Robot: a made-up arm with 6 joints. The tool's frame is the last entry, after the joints. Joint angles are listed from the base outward. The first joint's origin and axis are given. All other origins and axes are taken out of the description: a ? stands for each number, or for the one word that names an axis. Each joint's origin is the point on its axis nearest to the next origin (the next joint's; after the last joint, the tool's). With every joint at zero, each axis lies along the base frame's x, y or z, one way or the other. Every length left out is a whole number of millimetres.
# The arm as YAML. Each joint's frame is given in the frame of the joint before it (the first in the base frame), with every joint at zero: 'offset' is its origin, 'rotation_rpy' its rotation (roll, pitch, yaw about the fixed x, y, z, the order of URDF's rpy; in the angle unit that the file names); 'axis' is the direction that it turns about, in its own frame. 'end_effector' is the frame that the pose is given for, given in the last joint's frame.
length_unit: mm
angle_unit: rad
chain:
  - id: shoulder
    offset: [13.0, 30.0, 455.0]
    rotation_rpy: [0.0, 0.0, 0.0]
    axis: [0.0, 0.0, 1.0]
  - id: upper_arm
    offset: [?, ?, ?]
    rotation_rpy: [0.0, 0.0, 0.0]
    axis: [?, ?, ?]
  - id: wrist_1
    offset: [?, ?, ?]
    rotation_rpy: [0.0, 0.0, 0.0]
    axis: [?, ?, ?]
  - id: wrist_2
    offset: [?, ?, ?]
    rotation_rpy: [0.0, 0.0, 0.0]
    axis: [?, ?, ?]
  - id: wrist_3
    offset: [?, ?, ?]
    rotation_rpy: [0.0, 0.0, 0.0]
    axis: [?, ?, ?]
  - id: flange
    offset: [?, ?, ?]
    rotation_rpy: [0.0, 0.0, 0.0]
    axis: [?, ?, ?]
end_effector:
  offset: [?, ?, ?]
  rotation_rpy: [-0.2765, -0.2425, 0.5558]
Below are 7 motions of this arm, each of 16 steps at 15 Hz.
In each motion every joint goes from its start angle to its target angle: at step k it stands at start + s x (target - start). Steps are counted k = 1, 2, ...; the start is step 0. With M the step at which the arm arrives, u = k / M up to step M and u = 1 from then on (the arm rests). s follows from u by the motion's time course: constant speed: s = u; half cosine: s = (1 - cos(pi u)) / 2; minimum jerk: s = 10 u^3 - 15 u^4 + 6 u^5.
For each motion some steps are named. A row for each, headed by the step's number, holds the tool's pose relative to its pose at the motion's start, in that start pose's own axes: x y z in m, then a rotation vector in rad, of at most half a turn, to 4 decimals.
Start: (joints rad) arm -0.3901 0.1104 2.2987 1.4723 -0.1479 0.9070
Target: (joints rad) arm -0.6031 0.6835 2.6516 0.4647 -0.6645 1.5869
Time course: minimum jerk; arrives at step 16
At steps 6, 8, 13, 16:
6: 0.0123 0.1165 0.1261 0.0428 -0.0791 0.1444
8: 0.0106 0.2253 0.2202 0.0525 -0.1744 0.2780
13: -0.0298 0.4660 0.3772 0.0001 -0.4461 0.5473
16: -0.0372 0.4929 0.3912 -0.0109 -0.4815 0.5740

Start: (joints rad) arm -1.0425 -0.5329 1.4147 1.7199 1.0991 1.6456
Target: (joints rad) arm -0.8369 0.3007 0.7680 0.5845 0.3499 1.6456
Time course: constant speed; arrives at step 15
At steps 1, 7, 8, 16:
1: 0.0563 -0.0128 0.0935 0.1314 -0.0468 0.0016
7: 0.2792 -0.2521 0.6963 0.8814 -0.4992 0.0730
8: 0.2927 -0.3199 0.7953 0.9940 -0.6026 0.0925
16: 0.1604 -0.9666 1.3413 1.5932 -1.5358 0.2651

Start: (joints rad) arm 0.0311 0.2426 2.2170 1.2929 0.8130 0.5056
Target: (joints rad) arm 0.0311 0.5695 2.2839 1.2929 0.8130 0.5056
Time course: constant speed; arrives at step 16
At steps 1, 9, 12, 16:
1: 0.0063 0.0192 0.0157 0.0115 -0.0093 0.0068
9: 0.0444 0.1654 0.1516 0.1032 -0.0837 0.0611
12: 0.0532 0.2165 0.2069 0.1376 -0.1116 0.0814
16: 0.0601 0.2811 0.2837 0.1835 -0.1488 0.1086

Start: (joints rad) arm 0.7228 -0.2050 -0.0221 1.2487 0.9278 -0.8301
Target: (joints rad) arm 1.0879 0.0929 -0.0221 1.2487 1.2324 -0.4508
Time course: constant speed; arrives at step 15
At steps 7, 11, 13, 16:
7: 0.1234 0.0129 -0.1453 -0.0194 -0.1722 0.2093
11: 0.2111 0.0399 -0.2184 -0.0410 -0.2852 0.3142
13: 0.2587 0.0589 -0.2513 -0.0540 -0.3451 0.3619
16: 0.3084 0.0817 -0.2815 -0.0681 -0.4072 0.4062

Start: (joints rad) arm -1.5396 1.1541 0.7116 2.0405 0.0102 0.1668
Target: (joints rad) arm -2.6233 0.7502 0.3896 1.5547 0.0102 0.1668
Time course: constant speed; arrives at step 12
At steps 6, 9, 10, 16:
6: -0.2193 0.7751 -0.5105 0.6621 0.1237 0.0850
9: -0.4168 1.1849 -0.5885 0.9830 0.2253 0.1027
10: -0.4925 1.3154 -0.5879 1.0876 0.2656 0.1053
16: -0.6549 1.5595 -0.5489 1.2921 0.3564 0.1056

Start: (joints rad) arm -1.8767 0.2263 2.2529 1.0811 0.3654 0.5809
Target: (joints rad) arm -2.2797 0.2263 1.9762 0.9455 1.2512 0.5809
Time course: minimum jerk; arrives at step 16
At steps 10, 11, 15, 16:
10: 0.0790 0.0899 0.0858 -0.3680 -0.5541 -0.1701
11: 0.0832 0.1061 0.0938 -0.4041 -0.6282 -0.1924
15: 0.0872 0.1382 0.1053 -0.4638 -0.7664 -0.2342
16: 0.0872 0.1386 0.1054 -0.4645 -0.7681 -0.2347

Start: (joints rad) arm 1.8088 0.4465 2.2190 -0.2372 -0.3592 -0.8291
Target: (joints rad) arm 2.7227 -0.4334 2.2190 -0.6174 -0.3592 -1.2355
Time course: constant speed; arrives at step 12
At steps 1, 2, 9, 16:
1: 0.0401 0.0796 0.0609 0.1178 -0.0999 0.0289
2: 0.0709 0.1514 0.1346 0.2349 -0.2000 0.0576
9: -0.0289 0.3630 0.8367 1.0015 -0.9115 0.2861
16: -0.2491 0.3001 1.1145 1.2747 -1.2245 0.4188

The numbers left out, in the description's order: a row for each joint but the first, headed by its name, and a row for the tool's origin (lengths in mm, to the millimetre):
upper_arm: xyz 257.0 52.0 0.0, axis 0.0 1.0 0.0
wrist_1: xyz -11.0 0.0 890.0, axis 0.0 -1.0 0.0
wrist_2: xyz 550.0 0.0 308.0, axis -1.0 0.0 0.0
wrist_3: xyz 0.0 -18.0 19.0, axis 0.0 -1.0 0.0
flange: xyz 119.0 0.0 8.0, axis -1.0 0.0 0.0
tool: xyz 0.0 28.0 -3.0

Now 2 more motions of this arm.
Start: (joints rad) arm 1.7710 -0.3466 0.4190 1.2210 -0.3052 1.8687
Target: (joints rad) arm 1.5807 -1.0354 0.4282 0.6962 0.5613 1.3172
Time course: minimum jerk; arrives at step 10
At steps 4, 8, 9, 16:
4: -0.2538 0.2018 -0.0607 0.3356 0.1498 -0.3483
8: -0.8373 0.5545 0.0493 0.6883 0.5679 -1.1747
9: -0.8842 0.5786 0.0726 0.6927 0.6051 -1.2461
16: -0.8923 0.5827 0.0769 0.6931 0.6116 -1.2586

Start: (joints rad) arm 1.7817 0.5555 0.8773 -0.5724 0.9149 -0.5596
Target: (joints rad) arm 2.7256 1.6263 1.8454 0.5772 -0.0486 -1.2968
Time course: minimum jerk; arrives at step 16
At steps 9, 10, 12, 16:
9: -0.7290 0.6605 -0.4429 0.7893 0.7760 0.0236
10: -0.8657 0.8223 -0.4283 0.8691 0.9101 0.0371
12: -1.0700 1.0752 -0.3419 0.9512 1.1076 0.0699
16: -1.1830 1.2184 -0.2546 0.9751 1.2136 0.0966

